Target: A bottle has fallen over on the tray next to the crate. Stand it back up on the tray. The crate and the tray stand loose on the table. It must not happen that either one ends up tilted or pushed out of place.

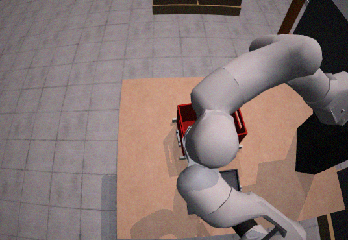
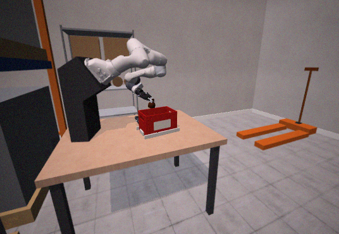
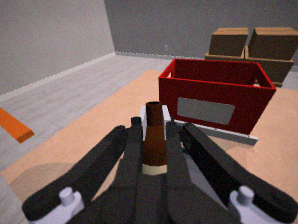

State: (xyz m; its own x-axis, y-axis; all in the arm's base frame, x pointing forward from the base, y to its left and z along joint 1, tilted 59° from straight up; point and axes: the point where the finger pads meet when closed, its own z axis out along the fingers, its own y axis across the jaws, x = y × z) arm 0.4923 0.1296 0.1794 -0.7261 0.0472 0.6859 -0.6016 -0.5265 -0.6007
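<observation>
Right now the bottle is 60 mm below my hand. The rest, counted from my hand: crate (260 mm to the right, 150 mm behind, 120 mm below); then grey tray (190 mm below, 40 mm behind).
</observation>
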